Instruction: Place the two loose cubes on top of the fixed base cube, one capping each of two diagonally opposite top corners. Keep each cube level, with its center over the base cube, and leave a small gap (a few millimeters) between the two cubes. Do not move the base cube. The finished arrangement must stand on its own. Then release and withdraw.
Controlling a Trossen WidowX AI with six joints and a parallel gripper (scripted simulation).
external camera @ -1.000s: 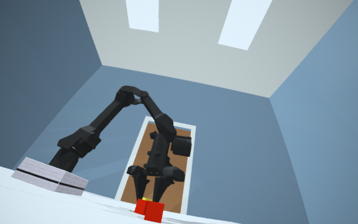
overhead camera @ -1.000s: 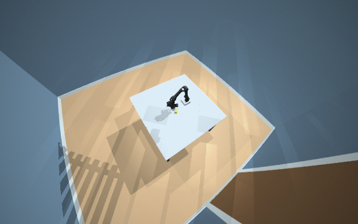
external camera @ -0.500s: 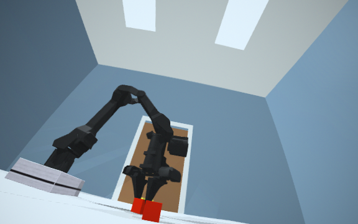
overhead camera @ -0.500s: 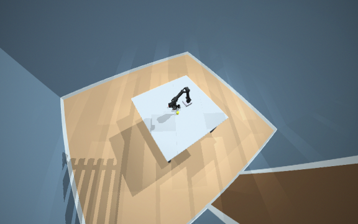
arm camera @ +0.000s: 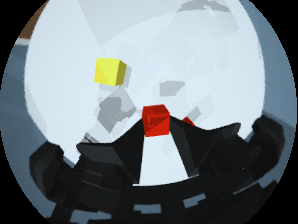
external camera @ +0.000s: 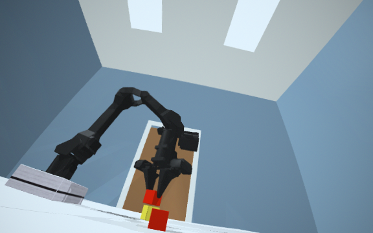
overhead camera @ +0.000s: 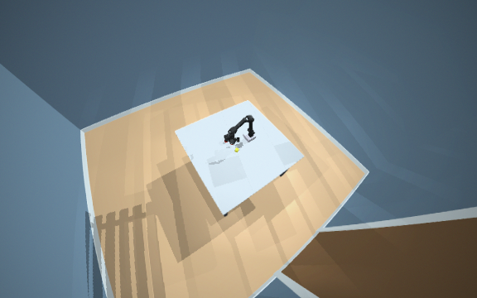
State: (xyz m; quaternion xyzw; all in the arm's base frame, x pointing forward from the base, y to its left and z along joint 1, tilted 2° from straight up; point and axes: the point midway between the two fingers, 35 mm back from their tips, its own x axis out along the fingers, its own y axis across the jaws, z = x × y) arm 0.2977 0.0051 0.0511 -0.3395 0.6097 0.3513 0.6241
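Right now the yellow base cube is 20 mm behind my gripper tip, 100 mm to the left of it and 40 mm below it.
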